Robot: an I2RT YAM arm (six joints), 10 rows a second.
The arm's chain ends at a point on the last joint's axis. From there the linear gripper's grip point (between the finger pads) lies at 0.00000 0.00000 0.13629 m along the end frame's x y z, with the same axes.
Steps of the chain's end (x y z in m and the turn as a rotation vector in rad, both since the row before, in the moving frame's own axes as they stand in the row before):
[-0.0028, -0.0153, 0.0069, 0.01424, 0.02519, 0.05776]
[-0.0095, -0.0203, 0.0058, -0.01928, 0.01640, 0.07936]
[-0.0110, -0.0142, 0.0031, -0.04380, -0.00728, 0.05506]
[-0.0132, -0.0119, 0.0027, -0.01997, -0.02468, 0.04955]
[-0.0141, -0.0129, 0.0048, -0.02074, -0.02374, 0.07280]
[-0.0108, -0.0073, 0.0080, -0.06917, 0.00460, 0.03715]
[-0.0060, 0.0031, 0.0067, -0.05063, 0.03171, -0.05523]
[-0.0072, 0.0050, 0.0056, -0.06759, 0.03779, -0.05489]
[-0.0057, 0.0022, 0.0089, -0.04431, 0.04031, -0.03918]
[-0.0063, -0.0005, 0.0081, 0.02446, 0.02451, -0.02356]
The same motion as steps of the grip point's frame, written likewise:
[0.0007, -0.0171, 0.0068, 0.01424, 0.02519, 0.05776]
[-0.0074, -0.0176, 0.0058, -0.01928, 0.01640, 0.07936]
[-0.0122, -0.0083, 0.0030, -0.04380, -0.00728, 0.05506]
[-0.0166, -0.0093, 0.0026, -0.01997, -0.02468, 0.04955]
[-0.0174, -0.0102, 0.0047, -0.02074, -0.02374, 0.07280]
[-0.0103, 0.0021, 0.0077, -0.06917, 0.00460, 0.03715]
[-0.0015, 0.0099, 0.0065, -0.05063, 0.03171, -0.05523]
[-0.0018, 0.0141, 0.0052, -0.06759, 0.03779, -0.05489]
[-0.0001, 0.0081, 0.0087, -0.04431, 0.04031, -0.03918]
[-0.0030, -0.0039, 0.0080, 0.02446, 0.02451, -0.02356]

